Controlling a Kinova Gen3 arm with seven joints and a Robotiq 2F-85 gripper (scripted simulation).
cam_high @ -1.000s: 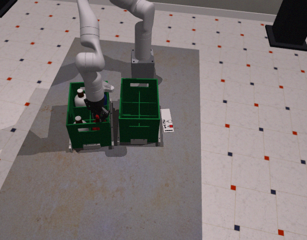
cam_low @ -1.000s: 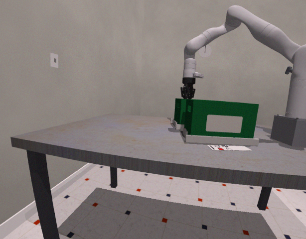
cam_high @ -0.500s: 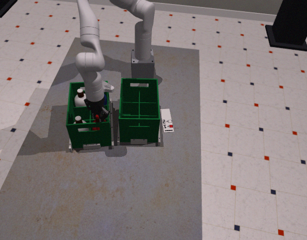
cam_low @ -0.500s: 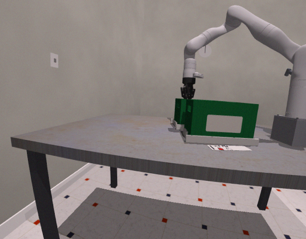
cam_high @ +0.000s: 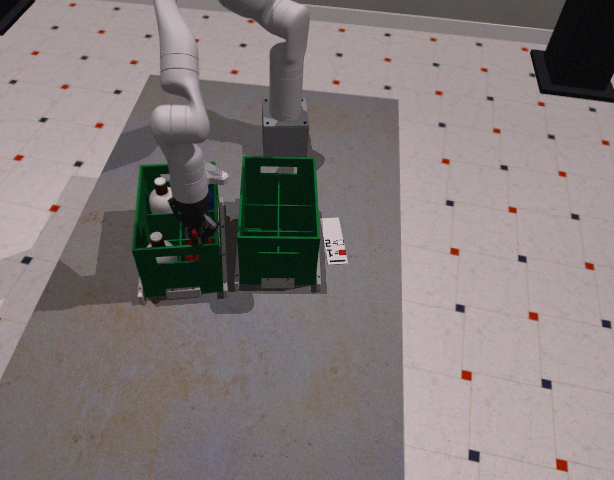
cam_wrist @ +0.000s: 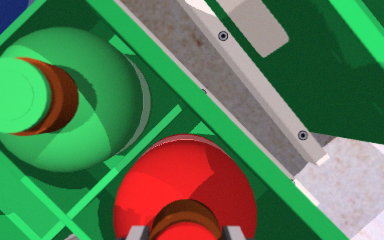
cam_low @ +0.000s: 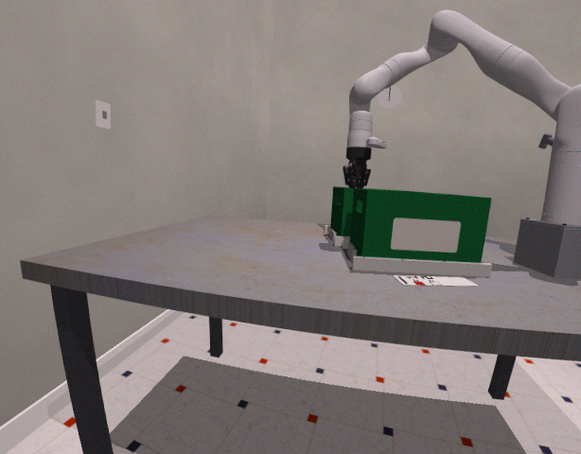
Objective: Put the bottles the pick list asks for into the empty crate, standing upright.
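Right now my hand is 70 mm above the red-label bottle. From my hand the other things lie so: green bottle (80 mm behind, 20 mm to the right, 70 mm below); then blue bottle (170 mm behind, 40 mm to the right, 70 mm below); then pick list (170 mm behind, 310 mm to the left, 160 mm below).
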